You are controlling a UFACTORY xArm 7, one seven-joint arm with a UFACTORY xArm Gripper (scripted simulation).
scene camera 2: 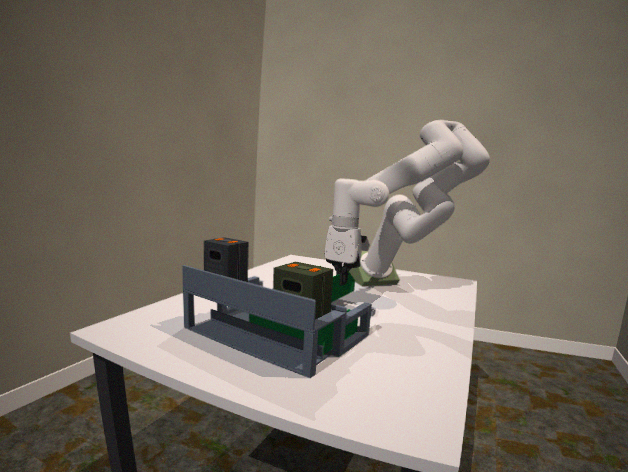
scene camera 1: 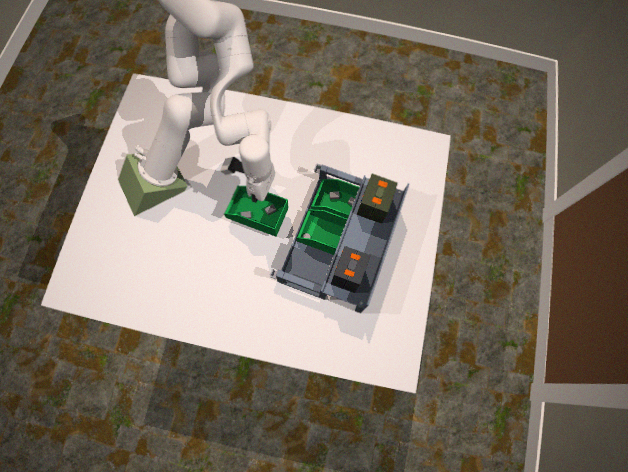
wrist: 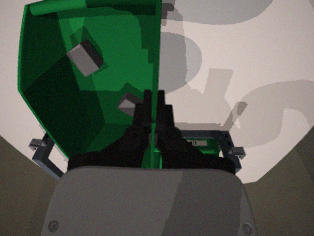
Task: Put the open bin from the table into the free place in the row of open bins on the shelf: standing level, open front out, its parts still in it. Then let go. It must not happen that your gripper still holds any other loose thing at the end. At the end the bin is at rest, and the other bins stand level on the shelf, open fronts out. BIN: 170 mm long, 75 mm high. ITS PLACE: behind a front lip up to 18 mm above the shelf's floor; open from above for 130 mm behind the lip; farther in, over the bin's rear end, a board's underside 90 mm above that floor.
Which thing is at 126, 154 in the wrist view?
The gripper.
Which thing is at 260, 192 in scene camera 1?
The gripper.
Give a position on a grey part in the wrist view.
At 83, 55
